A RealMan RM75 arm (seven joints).
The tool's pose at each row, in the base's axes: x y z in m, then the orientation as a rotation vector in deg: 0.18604, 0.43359, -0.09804, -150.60, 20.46, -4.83; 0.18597, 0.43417, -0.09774, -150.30, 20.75, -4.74; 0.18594, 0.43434, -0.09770, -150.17, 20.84, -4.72; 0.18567, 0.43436, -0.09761, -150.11, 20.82, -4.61; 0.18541, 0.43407, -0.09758, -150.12, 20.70, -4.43; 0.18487, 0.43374, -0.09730, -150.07, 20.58, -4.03; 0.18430, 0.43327, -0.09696, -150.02, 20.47, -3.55; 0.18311, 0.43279, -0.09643, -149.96, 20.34, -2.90; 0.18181, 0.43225, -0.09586, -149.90, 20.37, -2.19; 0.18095, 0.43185, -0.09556, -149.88, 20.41, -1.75; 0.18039, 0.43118, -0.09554, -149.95, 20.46, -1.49; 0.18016, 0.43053, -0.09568, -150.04, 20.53, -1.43
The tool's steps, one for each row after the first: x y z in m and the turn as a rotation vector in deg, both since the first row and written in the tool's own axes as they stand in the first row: -0.00022, -0.00062, -0.00001, 0.25, -0.03, 0.26; -0.00030, -0.00077, 0.00003, 0.36, -0.04, 0.34; -0.00056, -0.00077, -0.00007, 0.42, -0.13, 0.35; -0.00074, -0.00048, -0.00026, 0.41, -0.28, 0.30; -0.00117, -0.00020, -0.00073, 0.45, -0.59, 0.29; -0.00160, 0.00017, -0.00131, 0.48, -0.95, 0.31; -0.00262, 0.00061, -0.00214, 0.50, -1.44, 0.34; -0.00373, 0.00111, -0.00305, 0.50, -1.95, 0.49; -0.00445, 0.00151, -0.00360, 0.47, -2.25, 0.60; -0.00482, 0.00220, -0.00399, 0.38, -2.42, 0.67; -0.00486, 0.00287, -0.00419, 0.27, -2.44, 0.72
